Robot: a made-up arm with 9 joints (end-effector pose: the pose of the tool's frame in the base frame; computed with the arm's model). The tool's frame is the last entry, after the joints. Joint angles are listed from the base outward.
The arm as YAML. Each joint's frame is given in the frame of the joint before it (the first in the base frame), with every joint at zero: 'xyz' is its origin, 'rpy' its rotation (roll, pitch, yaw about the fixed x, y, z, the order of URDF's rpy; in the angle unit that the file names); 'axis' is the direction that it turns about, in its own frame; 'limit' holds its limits. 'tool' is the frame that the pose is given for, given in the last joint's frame.
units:
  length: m
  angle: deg
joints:
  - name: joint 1
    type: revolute
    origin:
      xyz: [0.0, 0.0, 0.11]
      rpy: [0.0, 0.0, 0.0]
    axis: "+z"
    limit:
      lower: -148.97
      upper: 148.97
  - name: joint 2
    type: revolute
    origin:
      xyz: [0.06, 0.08, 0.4]
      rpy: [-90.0, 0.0, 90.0]
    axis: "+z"
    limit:
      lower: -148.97
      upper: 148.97
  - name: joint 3
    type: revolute
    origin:
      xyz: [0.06, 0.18, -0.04]
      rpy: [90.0, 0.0, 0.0]
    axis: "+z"
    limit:
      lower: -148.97
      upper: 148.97
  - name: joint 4
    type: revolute
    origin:
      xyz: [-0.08, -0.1, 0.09]
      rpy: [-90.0, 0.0, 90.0]
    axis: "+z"
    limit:
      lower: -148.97
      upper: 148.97
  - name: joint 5
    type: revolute
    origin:
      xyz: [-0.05, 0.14, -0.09]
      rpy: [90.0, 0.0, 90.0]
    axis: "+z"
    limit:
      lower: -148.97
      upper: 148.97
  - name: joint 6
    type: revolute
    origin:
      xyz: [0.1, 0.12, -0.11]
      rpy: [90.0, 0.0, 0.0]
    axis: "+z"
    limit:
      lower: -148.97
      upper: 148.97
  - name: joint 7
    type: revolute
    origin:
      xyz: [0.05, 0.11, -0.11]
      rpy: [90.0, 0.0, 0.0]
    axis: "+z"
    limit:
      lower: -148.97
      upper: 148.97
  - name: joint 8
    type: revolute
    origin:
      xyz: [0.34, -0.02, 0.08]
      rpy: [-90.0, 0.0, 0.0]
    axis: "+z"
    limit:
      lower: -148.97
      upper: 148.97
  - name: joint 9
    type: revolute
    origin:
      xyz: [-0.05, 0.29, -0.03]
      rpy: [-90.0, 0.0, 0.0]
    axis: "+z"
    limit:
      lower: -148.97
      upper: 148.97
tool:
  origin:
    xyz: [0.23, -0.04, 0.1]
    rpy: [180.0, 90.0, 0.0]
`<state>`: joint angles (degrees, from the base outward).
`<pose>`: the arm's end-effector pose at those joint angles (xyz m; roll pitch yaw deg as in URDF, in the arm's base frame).
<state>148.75 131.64 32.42 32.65 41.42 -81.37 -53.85 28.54 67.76</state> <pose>-0.7223 0.1633 0.9459 -178.88 48.44 -99.61</pose>
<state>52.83 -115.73 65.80 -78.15 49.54 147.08 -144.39 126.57 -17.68</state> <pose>0.0812 0.3178 0.6548 168.74 -28.87 100.58</pose>
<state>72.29 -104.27 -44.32 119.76 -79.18 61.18 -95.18 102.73 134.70</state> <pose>0.4946 0.2415 0.4287 -121.22 69.49 37.13</pose>
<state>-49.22 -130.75 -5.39 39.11 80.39 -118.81 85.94 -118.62 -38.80</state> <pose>0.6085 -0.2121 0.9795 -157.68 62.98 155.04</pose>
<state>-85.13 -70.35 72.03 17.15 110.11 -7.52 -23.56 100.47 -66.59</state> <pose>0.2680 -0.3032 0.7814 55.26 13.37 -136.28</pose>
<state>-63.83 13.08 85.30 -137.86 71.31 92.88 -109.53 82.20 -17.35</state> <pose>0.2195 0.0668 0.2508 38.14 61.57 -53.38</pose>
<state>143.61 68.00 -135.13 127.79 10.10 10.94 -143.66 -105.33 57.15</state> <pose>-0.3739 -0.1495 -0.1110 166.14 -68.24 -5.15</pose>
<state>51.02 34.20 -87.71 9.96 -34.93 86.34 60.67 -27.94 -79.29</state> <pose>-0.0212 0.2451 0.6461 150.97 28.86 -27.18</pose>
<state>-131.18 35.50 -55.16 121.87 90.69 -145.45 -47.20 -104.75 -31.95</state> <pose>0.3564 -0.6123 -0.0012 88.61 -48.06 123.17</pose>
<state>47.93 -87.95 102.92 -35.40 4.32 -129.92 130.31 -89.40 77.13</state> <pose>-0.5956 0.0749 0.2995 -160.62 -55.66 40.01</pose>
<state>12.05 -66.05 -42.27 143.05 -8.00 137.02 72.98 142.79 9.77</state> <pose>0.2052 -0.1659 0.2661 73.45 -44.21 125.30</pose>
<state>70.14 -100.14 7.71 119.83 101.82 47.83 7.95 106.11 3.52</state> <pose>-0.0921 0.0637 0.6247 -177.31 14.14 126.62</pose>
